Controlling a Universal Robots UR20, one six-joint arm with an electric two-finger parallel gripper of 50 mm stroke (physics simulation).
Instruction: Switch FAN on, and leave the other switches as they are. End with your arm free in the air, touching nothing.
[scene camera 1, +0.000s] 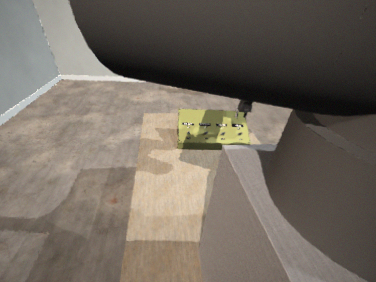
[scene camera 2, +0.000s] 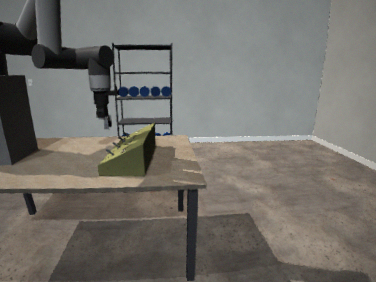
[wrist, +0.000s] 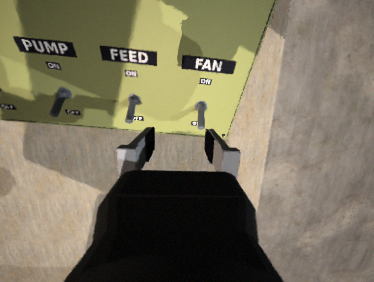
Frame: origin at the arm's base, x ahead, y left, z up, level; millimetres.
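Where they show: gripper, fingertip midpoint: (scene camera 1: 240, 117) (scene camera 2: 108, 127) (wrist: 179, 138); arm's base, link origin: (scene camera 1: 346, 200).
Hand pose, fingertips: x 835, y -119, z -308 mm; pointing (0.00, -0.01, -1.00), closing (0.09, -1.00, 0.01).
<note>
Each offset is from my fingertips to the top centre of the thing. Level surfaces: height alone.
A yellow-green sloped switch panel (scene camera 1: 200, 146) (scene camera 2: 125, 162) (wrist: 90, 25) sits on the table. In the wrist view the FAN switch {dx +8, dy -36, dz -108 mm} (wrist: 201, 115) is the rightmost; its lever points down towards its OFF label. The FEED switch {dx +5, dy +84, dz -108 mm} (wrist: 132, 109) and the PUMP switch {dx +2, dy +204, dz -108 mm} (wrist: 59, 103) also lean down towards OFF. Another OFF label is cut off at the left edge. My gripper (scene camera 1: 241, 115) (scene camera 2: 108, 123) (wrist: 179, 138) is open and empty. It hangs in the air above the panel, apart from it. In the wrist view the FAN lever lies above the right finger's tip.
The wooden table {dz -239 mm} (scene camera 1: 170, 200) (scene camera 2: 175, 180) bears the panel. A dark shelf rack (scene camera 2: 172, 75) with blue round items stands behind it by the wall. A large dark arm link (scene camera 1: 225, 45) covers the top of scene camera 1's view, and a grey pedestal (scene camera 1: 235, 215) stands at its lower right.
</note>
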